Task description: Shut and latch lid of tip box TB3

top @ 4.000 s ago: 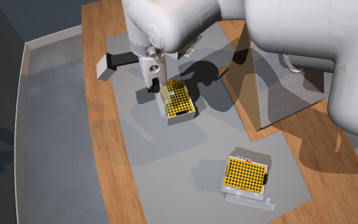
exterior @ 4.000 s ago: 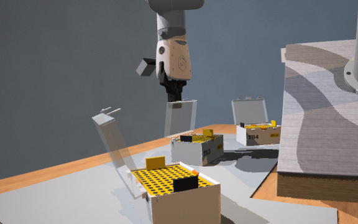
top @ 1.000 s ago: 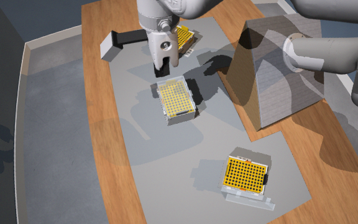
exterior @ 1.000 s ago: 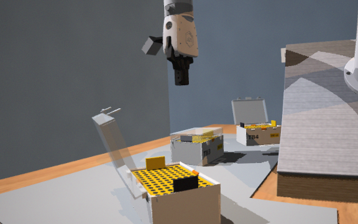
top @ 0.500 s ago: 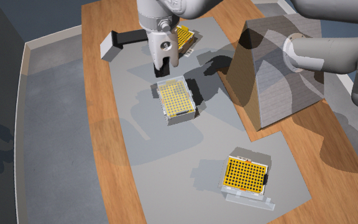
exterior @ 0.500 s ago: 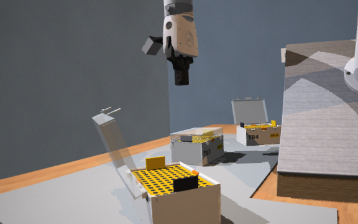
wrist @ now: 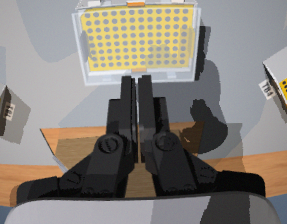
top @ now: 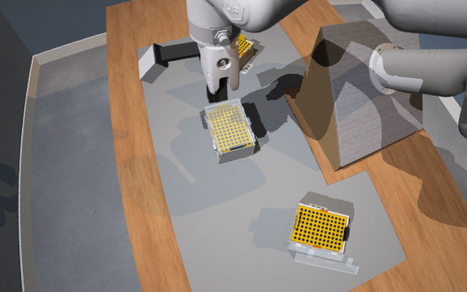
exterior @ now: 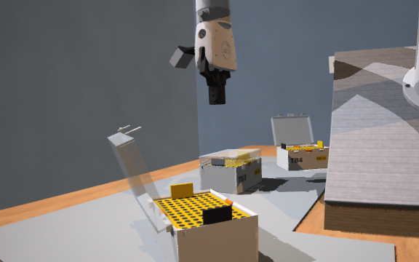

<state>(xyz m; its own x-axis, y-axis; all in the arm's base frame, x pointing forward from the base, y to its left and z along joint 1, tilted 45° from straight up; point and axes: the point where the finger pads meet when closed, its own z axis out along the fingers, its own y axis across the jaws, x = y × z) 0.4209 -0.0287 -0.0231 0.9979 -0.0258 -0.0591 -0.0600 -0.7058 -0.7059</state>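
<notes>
Right now the yellow insert is 140 mm below my hand and 30 mm behind it. From my hand the other things lie so: tip box TB4: 260 mm to the right, 130 mm below, 120 mm behind; tip box TB3: 150 mm below, 30 mm behind.
</notes>
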